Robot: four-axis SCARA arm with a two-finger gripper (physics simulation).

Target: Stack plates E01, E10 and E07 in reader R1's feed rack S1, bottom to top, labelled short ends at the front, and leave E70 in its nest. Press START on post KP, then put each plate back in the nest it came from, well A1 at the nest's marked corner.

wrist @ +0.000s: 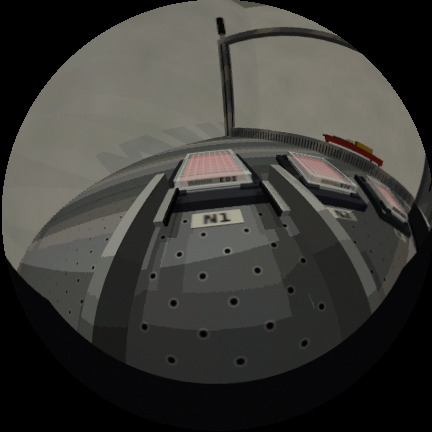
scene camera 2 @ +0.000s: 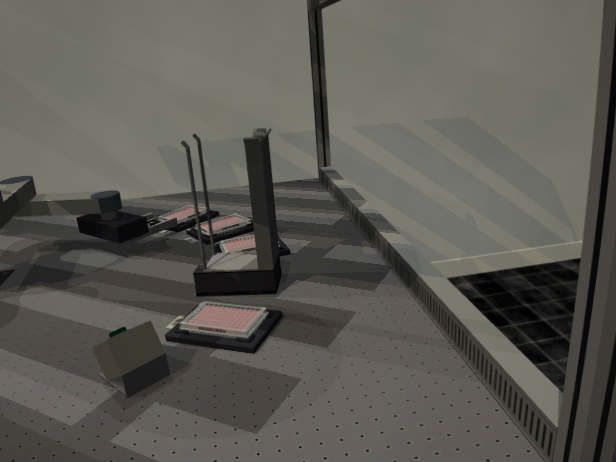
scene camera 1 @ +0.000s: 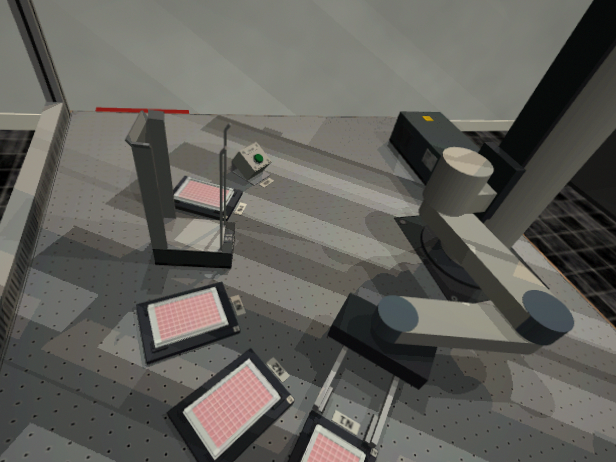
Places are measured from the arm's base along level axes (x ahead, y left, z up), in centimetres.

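Pixels of known places: gripper, fingertip midpoint: (wrist: 218, 176) (scene camera 2: 164, 218) (scene camera 1: 343, 426).
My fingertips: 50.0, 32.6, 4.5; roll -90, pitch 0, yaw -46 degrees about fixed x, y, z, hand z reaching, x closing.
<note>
For each thing: its middle in the pictures, then the offset to it from my fingertips, as dx, dy, dz. "spot": a spot on its surface instead.
- Plate E01, body centre: (wrist: 210, 164) (scene camera 2: 184, 214) +4.9, +6.0, -1.3
- nest N2, body centre: (scene camera 1: 233, 406) (wrist: 315, 173) (scene camera 2: 223, 228) +16.0, -7.7, -2.3
- rack plate, body centre: (scene camera 1: 188, 315) (scene camera 2: 249, 244) (wrist: 386, 195) +21.9, -25.4, -1.3
- it plate, body centre: (scene camera 2: 224, 319) (scene camera 1: 204, 193) +15.5, -60.3, -1.3
- Feed rack S1, surface spot: (scene camera 2: 237, 282) spot: +18.4, -47.7, -0.5
- Post KP, body centre: (scene camera 2: 128, 351) (scene camera 1: 251, 161) +1.5, -70.7, +1.0
- dark box, surface spot: (scene camera 1: 425, 137) spot: -54.0, -70.7, +8.3
- slotted rail, surface spot: (scene camera 2: 440, 310) spot: +50.4, -69.3, -0.5
My gripper (scene camera 1: 347, 417) (scene camera 2: 161, 223) (wrist: 218, 176) is open with nothing between its fingers; its fingertips stand apart at the label side of nest N1. Plate E01 (scene camera 1: 334, 447) (scene camera 2: 182, 215) (wrist: 214, 167) sits there, its label facing the wrist camera. Pink plates also sit in nest N2 (scene camera 1: 191, 436), in the nest beside the rack (plate (scene camera 1: 189, 316)), and in the nest behind it (plate (scene camera 1: 204, 193) (scene camera 2: 225, 319)); their labels are not legible. Feed rack S1 (scene camera 1: 192, 258) (scene camera 2: 237, 282) stands upright and holds no plate. Post KP (scene camera 1: 252, 162) (scene camera 2: 132, 352) has a green button.
A dark box (scene camera 1: 425, 137) with a yellow sticker stands by the arm's column. The arm (scene camera 1: 460, 320) reaches across the right of scene camera 1's view. A slotted rail (scene camera 2: 440, 310) edges the table. A red bar (scene camera 1: 142, 110) (wrist: 352, 150) shows beyond the rail.
</note>
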